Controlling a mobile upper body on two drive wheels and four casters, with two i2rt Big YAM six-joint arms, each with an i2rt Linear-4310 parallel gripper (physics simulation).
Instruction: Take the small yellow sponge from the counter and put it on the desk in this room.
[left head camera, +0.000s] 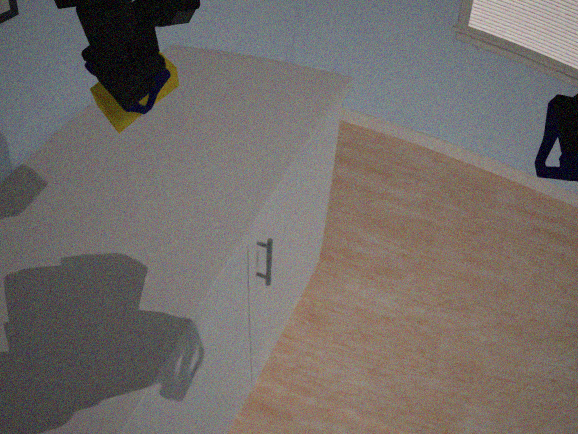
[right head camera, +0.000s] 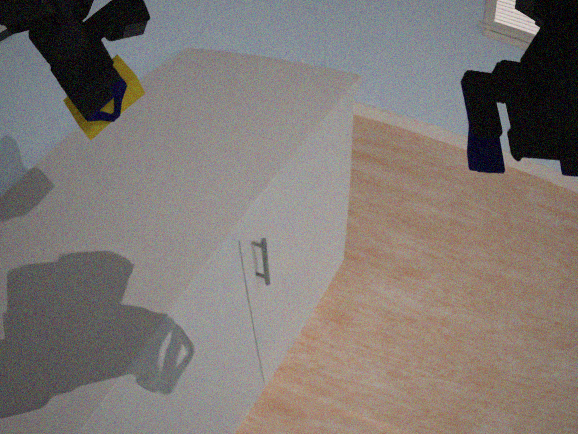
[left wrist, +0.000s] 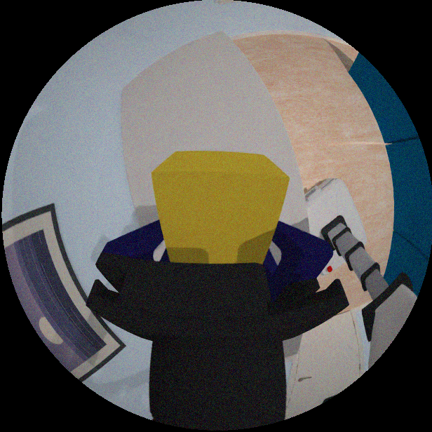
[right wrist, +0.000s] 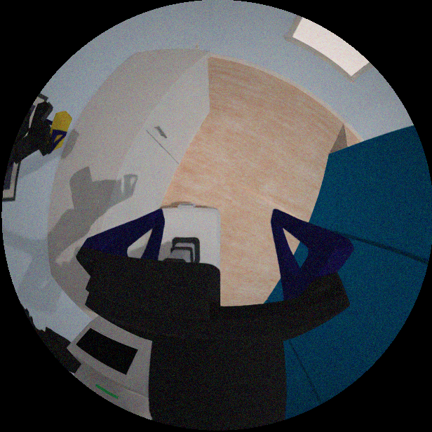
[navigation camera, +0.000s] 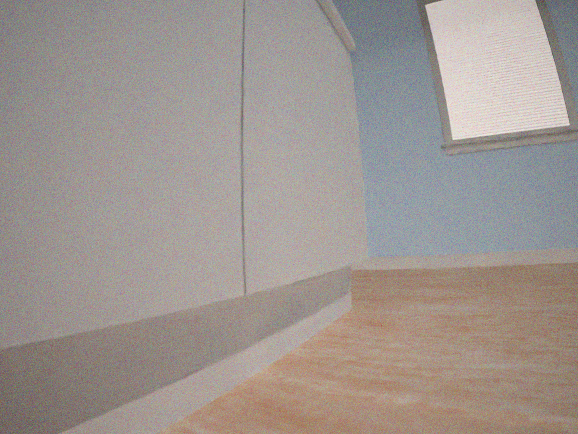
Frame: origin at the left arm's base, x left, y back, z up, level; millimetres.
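Seen in the pictures: left gripper, fingertip midpoint: (left head camera: 134, 97) (right head camera: 106, 106); right gripper, fingertip midpoint: (left head camera: 571, 172) (right head camera: 519, 164).
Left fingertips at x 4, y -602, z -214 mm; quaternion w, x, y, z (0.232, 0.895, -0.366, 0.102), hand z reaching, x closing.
Offsets run from my left fingertips to a thing's top centre. "spot": to the spot under its first point. Level surfaces: height alone.
The yellow sponge {spot: dx +14, dy +62, dz +18 mm} (left head camera: 111, 111) (right head camera: 134, 91) (left wrist: 220, 205) (right wrist: 62, 121) is between the fingers of my left gripper (left head camera: 142, 102) (right head camera: 107, 112) (left wrist: 216, 215), which is shut on it. In the head views they are held up in front of the far left part of the long pale counter {dz -286 mm} (left head camera: 210, 150) (right head camera: 220, 140) (right wrist: 110, 90); the height above its top is hard to tell. My right gripper (right wrist: 217, 214) is open and empty, out to the right of the counter; in the left head view it is cut by the picture's edge. A desk cannot be made out for certain in these views.
The counter's front with a bar handle {spot: dx -194, dy -110, dz -448 mm} (left head camera: 269, 262) (right head camera: 265, 261) runs close beside my base, and its lower panels {spot: dx -109, dy +7, dz -913 mm} (navigation camera: 175, 175) fill the left of the navigation view. Wooden floor {dz -1196 mm} (left head camera: 425, 300) (navigation camera: 475, 350) lies to the right. A large blue surface (left wrist: 412, 190) (right wrist: 380, 200) stands at the right in the wrist views.
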